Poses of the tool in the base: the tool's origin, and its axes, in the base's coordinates. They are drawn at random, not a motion.
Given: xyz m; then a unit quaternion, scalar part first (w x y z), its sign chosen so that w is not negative.
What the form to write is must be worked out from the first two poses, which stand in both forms.
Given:
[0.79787 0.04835 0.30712 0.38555 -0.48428 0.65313 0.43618]
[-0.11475 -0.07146 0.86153 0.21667 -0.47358 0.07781 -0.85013]
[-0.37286 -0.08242 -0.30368 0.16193 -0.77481 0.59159 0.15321]
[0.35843 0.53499 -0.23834 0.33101 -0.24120 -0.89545 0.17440]
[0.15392 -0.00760 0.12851 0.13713 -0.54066 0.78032 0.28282]
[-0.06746 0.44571 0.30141 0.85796 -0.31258 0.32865 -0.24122]
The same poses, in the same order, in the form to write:
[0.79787 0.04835 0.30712 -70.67 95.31 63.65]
[-0.11475 -0.07146 0.86153 -75.18 12.35 -134.95]
[-0.37286 -0.08242 -0.30368 -126.70 96.74 25.05]
[0.35843 0.53499 -0.23834 -36.13 -134.12 26.12]
[0.15392 -0.00760 0.12851 -89.64 129.38 46.89]
[-0.06746 0.44571 0.30141 -37.62 39.55 -29.03]

